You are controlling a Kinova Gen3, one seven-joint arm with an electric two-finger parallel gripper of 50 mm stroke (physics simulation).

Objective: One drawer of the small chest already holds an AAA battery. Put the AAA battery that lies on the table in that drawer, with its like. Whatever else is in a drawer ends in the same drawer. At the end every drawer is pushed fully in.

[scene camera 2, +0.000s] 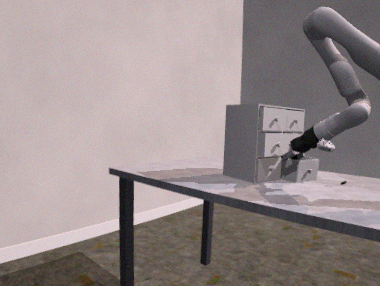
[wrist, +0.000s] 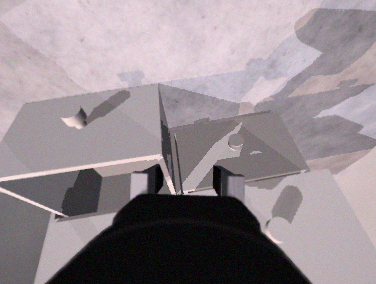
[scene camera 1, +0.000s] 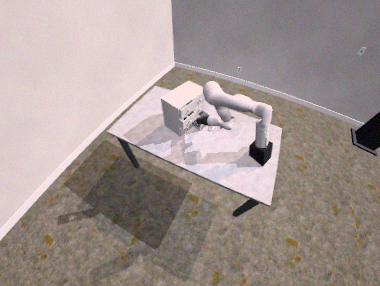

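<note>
The small chest has three rows of drawers. Its bottom right drawer is pulled out; the part of its inside that shows in the wrist view is in shadow, and no battery can be made out there. The bottom left drawer is much further in. The middle left drawer stands slightly forward. The AAA battery, a small dark thing, lies on the table right of the chest. My gripper is open and empty, close to the chest front, above the lower drawers.
The top drawers have small knob handles. The arm reaches across the table from its black base. A pale wall stands beyond the chest. Arm shadows fall on the drawer fronts and table.
</note>
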